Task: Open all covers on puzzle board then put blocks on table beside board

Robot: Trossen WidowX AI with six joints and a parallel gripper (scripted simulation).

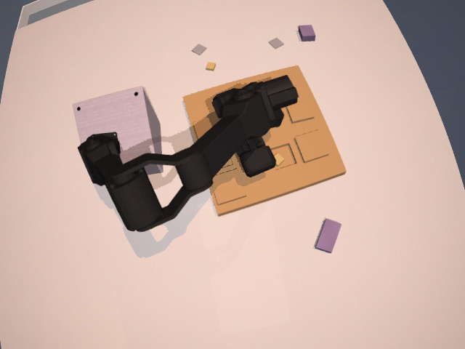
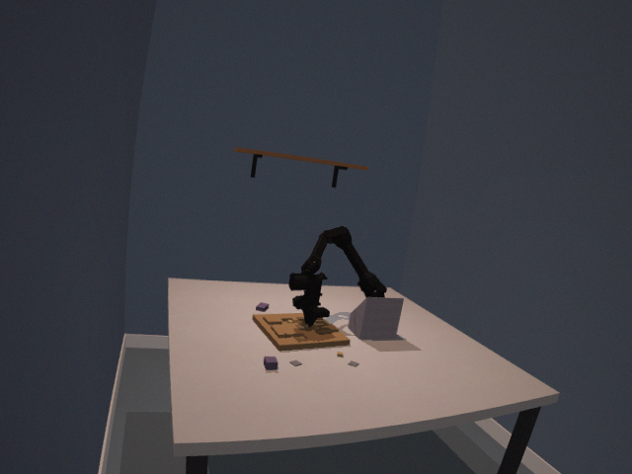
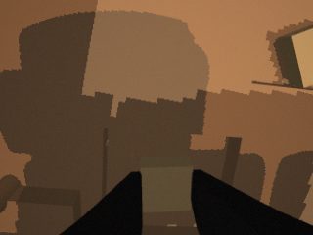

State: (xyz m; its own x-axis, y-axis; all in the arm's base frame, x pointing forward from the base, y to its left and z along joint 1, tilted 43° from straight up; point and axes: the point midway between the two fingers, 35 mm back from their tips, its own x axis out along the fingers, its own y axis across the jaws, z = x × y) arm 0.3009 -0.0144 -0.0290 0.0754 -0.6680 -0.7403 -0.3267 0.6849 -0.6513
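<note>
Right now the orange puzzle board is 40 mm ahead of my gripper tip and 10 mm to the left of it. Also, from my gripper tip: flat purple block 210 mm to the right, 160 mm ahead, 10 mm below.
</note>
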